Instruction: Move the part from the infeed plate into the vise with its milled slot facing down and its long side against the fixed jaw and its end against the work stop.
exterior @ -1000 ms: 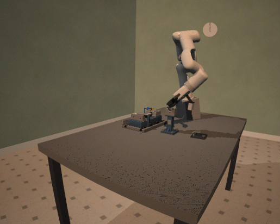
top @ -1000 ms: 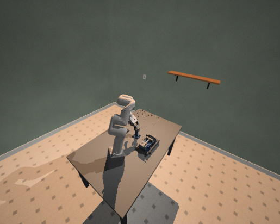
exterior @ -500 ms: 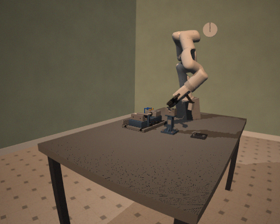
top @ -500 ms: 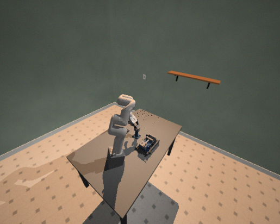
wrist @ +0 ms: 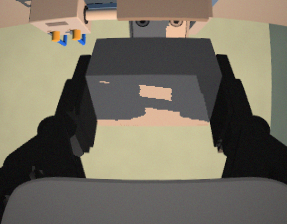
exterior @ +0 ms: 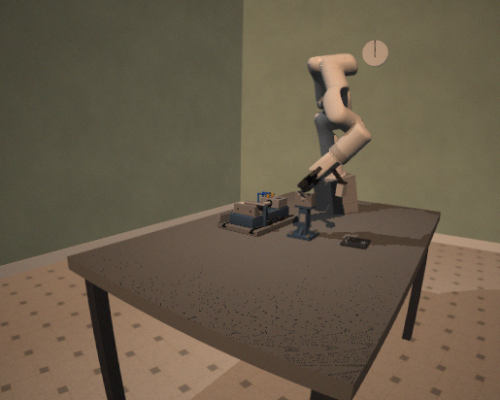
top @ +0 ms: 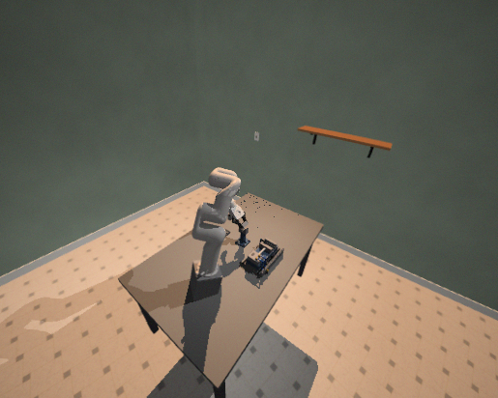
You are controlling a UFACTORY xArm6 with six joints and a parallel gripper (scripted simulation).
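My hand is 10 mm to the left of the part and 10 mm above it. Also, from my hand: air cylinder rod: 210 mm to the right, 110 mm below, 80 mm behind; work stop: 180 mm to the right, 100 mm below, 20 mm ahead; vise base rail: 300 mm to the right, 160 mm below, 80 mm behind.
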